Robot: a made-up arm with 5 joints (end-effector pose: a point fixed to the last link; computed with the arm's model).
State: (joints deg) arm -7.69 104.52 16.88 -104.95 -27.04
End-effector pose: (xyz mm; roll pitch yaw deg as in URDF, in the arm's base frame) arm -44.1 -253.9 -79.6 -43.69 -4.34 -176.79
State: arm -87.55 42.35 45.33 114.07 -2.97
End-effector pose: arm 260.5 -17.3 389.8 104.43 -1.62 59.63
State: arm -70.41 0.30 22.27 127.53 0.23
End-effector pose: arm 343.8 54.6 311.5 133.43 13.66 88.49
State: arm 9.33 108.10 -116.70 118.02 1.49
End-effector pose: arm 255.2 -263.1 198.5 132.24 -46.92 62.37
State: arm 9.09 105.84 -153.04 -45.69 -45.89
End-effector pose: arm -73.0 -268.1 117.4 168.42 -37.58 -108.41
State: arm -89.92 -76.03 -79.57 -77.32 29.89
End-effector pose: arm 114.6 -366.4 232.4 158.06 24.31 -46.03
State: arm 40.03 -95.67 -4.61 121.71 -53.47
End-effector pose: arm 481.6 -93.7 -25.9 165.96 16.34 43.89
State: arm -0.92 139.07 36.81 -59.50 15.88
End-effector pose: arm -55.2 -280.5 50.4 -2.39 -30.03 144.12
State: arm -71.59 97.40 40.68 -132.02 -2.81
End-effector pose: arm 55.8 81.4 -93.6 -137.07 33.18 -153.81
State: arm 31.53 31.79 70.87 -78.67 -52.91
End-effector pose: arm -35.2 107.2 -56.0 -76.91 -13.48 110.38
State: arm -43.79 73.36 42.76 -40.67 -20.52
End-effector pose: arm -95.2 45.0 142.0 -70.54 -60.65 139.66
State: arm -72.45 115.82 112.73 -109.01 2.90
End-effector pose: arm -37.2 45.4 -24.9 -172.28 50.66 -135.87
